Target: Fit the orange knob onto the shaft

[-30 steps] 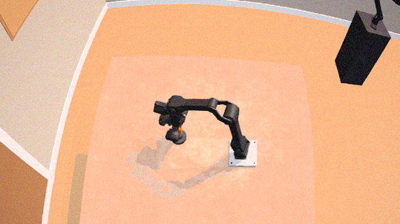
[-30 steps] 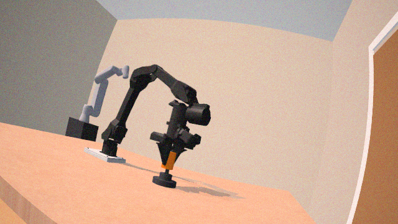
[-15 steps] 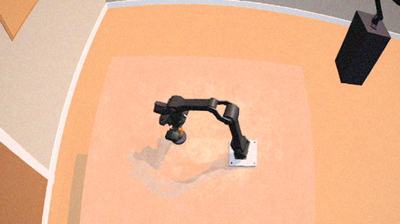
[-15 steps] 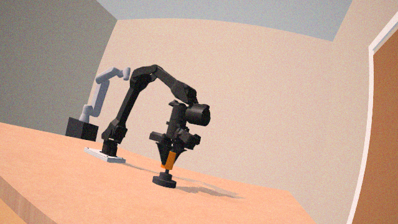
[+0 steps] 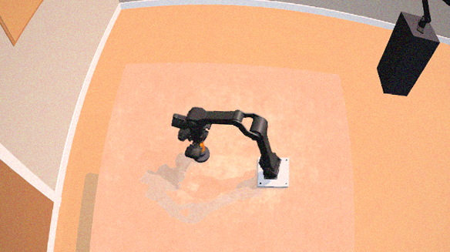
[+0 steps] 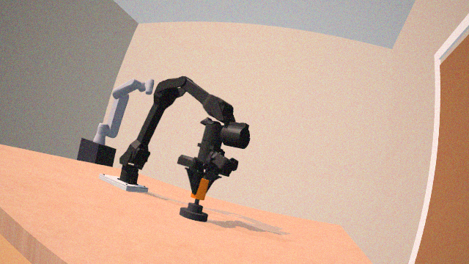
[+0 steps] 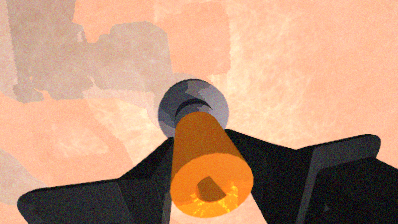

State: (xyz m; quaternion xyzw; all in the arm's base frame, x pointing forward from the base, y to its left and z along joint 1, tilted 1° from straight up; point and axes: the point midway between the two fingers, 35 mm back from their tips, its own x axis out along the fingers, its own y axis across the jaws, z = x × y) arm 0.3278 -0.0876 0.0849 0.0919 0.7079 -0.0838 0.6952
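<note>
Right now my gripper tip is 40 mm above the round dark pedestal. The rest, counted from my gripper tip: orange knob (20 mm above).
</note>
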